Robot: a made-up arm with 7 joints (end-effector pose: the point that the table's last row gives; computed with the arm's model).
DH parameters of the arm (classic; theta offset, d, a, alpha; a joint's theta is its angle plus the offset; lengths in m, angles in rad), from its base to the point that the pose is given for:
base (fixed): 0 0.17 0 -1.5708
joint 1: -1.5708 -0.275 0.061 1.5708
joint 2: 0 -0.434 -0.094 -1.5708
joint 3: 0 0.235 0.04 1.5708
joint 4: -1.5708 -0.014 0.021 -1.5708
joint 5: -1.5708 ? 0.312 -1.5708
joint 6: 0 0.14 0.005 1.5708
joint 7: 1.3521 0 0.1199 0
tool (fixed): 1.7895 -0.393 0 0
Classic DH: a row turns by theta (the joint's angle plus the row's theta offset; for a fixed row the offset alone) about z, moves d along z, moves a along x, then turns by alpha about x.
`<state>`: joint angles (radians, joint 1 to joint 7).
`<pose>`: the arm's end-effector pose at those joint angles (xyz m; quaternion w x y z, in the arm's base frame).
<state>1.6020 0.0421 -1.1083 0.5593 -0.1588 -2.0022 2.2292</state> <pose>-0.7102 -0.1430 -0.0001 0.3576 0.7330 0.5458 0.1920</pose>
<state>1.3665 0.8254 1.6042 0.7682 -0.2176 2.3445 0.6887</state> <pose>0.1151 -0.1898 -0.5429 0.4992 0.2057 0.3055 0.7843</pose>
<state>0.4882 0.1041 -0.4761 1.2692 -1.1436 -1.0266 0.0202</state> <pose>-0.1319 -0.3524 -0.5832 0.7571 -0.2593 0.0260 -0.5991</pose>
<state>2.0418 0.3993 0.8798 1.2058 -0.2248 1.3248 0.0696</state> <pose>-0.1433 -0.4297 -0.4226 0.4678 0.1905 0.5156 0.6921</pose>
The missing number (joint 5, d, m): -0.21
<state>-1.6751 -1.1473 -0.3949 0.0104 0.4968 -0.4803 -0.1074</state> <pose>0.4263 0.2324 0.5328 0.5456 0.1734 -0.6960 0.4334</pose>
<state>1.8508 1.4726 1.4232 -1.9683 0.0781 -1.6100 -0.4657</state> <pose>-0.3682 0.3040 0.1321 0.1632 0.0731 -0.7697 0.6129</pose>
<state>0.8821 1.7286 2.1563 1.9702 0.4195 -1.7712 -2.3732</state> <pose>0.4736 -0.1296 -0.8310 0.3996 0.1799 0.2187 -0.8719</pose>
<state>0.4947 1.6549 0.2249 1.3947 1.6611 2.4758 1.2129</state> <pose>0.4760 -0.2452 -0.4365 0.2392 0.2110 0.3504 0.8806</pose>
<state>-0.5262 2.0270 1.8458 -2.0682 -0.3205 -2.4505 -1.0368</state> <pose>0.5316 0.0346 0.2367 0.4981 0.5994 0.5613 -0.2785</pose>
